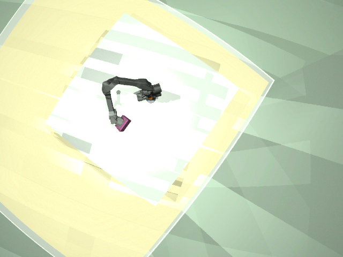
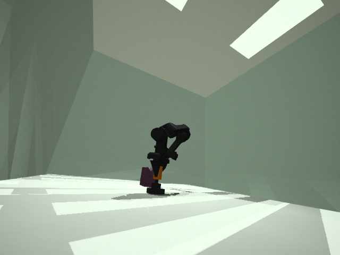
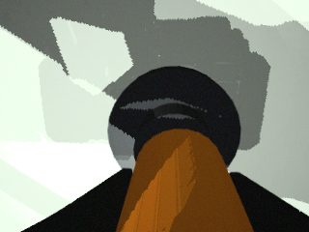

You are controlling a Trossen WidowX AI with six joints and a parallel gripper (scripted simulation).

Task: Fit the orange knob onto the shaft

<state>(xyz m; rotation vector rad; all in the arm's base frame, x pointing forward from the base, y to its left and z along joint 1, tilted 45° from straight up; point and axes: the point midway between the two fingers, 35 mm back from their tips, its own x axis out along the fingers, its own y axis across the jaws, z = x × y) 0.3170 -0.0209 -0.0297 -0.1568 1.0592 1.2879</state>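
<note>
My gripper tip is now 40 mm above the round pedestal. Also, from my gripper tip: orange knob (20 mm above).
</note>
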